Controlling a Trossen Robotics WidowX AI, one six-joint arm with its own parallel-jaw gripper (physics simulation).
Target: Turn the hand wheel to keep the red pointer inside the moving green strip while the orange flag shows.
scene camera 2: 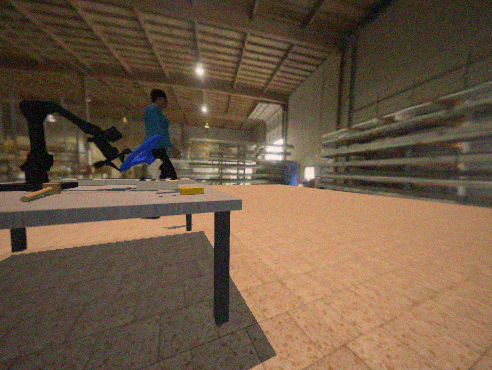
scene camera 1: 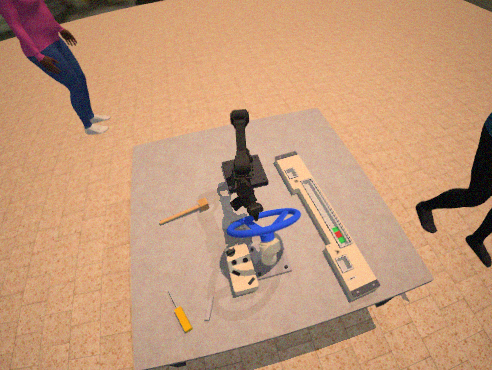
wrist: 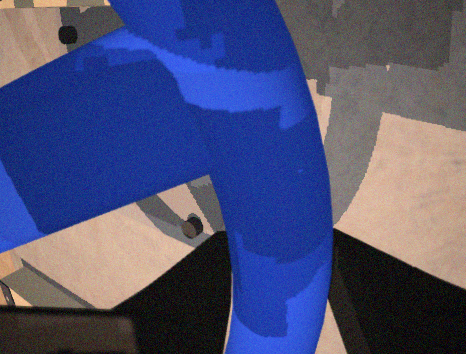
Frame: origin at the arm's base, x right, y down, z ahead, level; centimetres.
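Seen in the pictures: gripper, fingertip midpoint: (scene camera 2: 124,171) (scene camera 1: 255,219); arm's base, link origin: (scene camera 2: 36,183).
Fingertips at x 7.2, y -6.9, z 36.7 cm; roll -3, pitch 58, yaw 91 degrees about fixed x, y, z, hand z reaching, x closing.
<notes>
Pixels of each thing's middle, then the offset from my fingertips to it. "spot": a spot on its surface instead. Level surfaces: height alone.
- grey table, surface height: dy +9.8 cm
- long cream gauge panel, surface height: dy +5.9 cm
- red pointer, surface spot: (scene camera 1: 338,234) spot: dx -33.2, dy +5.7, dz +18.4 cm
- green strip, surface spot: (scene camera 1: 341,239) spot: dx -33.1, dy +5.8, dz +21.1 cm
- wooden mallet, body centre: (scene camera 1: 183,212) (scene camera 2: 41,192) dx +30.6, dy +8.1, dz -21.8 cm
- yellow-handled screwdriver, body centre: (scene camera 1: 178,308) (scene camera 2: 181,191) dx +43.3, dy +8.4, dz +23.8 cm
A blue hand wheel (scene camera 1: 266,223) (scene camera 2: 139,153) (wrist: 253,147) stands tilted on a cream pedestal (scene camera 1: 269,252) in the middle of the grey table (scene camera 1: 171,176). My gripper (scene camera 1: 255,216) (scene camera 2: 121,161) is shut on the wheel's rim at its back side; the rim fills the wrist view between my dark fingers. To the right lies a long cream gauge panel (scene camera 1: 355,271). In its slot the red pointer (scene camera 1: 338,234) sits inside the green strip (scene camera 1: 341,239), near the front end. I cannot make out an orange flag.
A cream control box (scene camera 1: 241,271) lies in front of the wheel. A wooden mallet (scene camera 1: 186,211) lies to the left. A yellow-handled screwdriver (scene camera 1: 182,318) (scene camera 2: 191,191) lies near the front edge. A person (scene camera 1: 76,84) (scene camera 2: 157,128) walks beyond the table.
</notes>
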